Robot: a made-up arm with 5 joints.
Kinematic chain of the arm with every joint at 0, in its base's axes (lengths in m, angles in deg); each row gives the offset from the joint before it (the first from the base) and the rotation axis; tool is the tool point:
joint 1: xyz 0 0 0.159 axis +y
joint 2: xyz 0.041 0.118 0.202 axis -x
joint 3: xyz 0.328 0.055 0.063 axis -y
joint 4: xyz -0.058 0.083 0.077 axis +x
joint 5: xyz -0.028 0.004 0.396 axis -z
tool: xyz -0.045 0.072 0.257
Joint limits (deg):
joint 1: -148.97..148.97
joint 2: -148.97..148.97
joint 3: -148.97..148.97
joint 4: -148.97..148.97
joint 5: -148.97..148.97
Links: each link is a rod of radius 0.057 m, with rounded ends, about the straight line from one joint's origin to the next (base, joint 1, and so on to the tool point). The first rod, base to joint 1, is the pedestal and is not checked.
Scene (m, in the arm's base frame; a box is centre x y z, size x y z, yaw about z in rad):
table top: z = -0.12
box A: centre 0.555 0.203 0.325 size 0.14 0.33 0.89 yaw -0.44
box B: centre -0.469 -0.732 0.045 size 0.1 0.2 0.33 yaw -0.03
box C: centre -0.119 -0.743 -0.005 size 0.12 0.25 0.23 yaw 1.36
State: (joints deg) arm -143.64 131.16 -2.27 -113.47 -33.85
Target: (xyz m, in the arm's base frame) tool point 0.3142 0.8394 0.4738
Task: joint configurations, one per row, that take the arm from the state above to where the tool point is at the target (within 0.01 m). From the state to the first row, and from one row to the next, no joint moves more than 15 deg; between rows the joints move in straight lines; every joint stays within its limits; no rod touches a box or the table.
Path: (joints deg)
1: -144.71 130.36 -17.08 -105.26 -35.57
2: -145.77 129.56 -31.90 -97.05 -37.29
3: -146.84 128.76 -46.71 -88.84 -39.01
4: -147.90 127.95 -61.53 -80.64 -40.73
5: -148.97 127.15 -76.34 -72.43 -42.45
6: -141.94 121.27 -61.48 -72.21 -38.35
7: -134.92 115.40 -46.61 -72.00 -34.25
8: -127.89 109.52 -31.74 -71.78 -30.15
9: -120.86 103.64 -16.87 -71.57 -26.05
10: -108.40 93.06 -17.31 -65.52 -31.32
11: -95.94 82.48 -17.75 -59.47 -36.58
12: -83.48 71.90 -18.20 -53.42 -41.84

